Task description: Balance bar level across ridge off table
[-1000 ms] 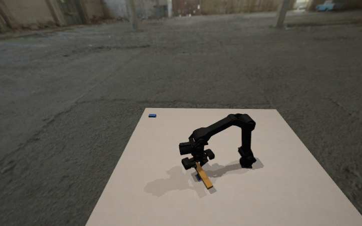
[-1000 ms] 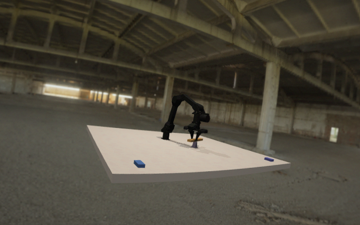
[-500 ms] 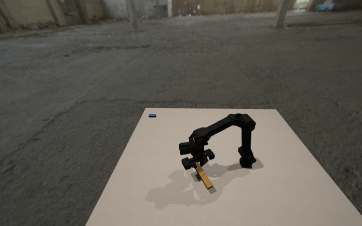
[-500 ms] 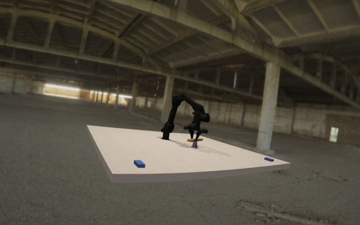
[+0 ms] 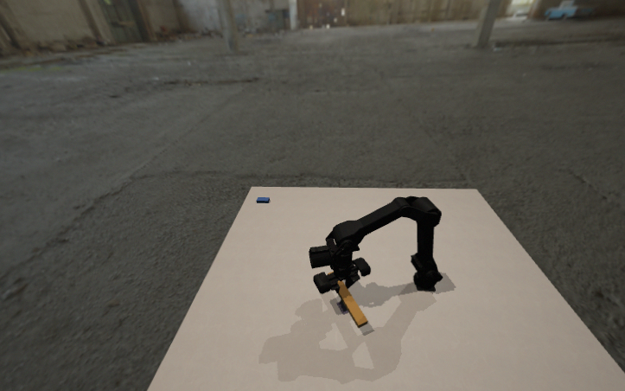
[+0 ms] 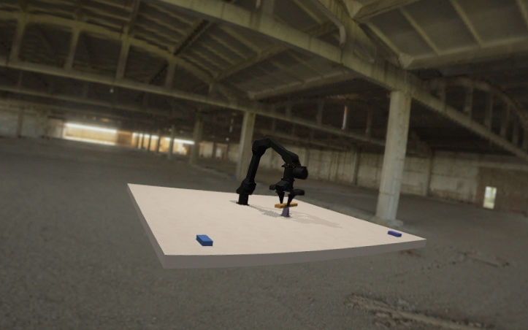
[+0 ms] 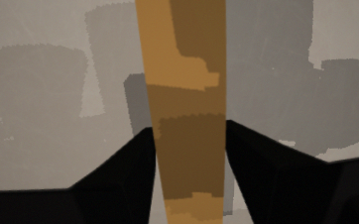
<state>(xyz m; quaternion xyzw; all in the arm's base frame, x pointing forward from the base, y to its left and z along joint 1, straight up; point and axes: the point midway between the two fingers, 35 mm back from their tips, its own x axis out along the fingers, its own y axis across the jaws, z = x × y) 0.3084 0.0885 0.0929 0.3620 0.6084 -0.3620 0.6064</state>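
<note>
The bar lies 20 mm to the left of my gripper tip and 10 mm behind it. Also, from my gripper tip: blue block: 590 mm to the right, 430 mm ahead, 50 mm below.
</note>
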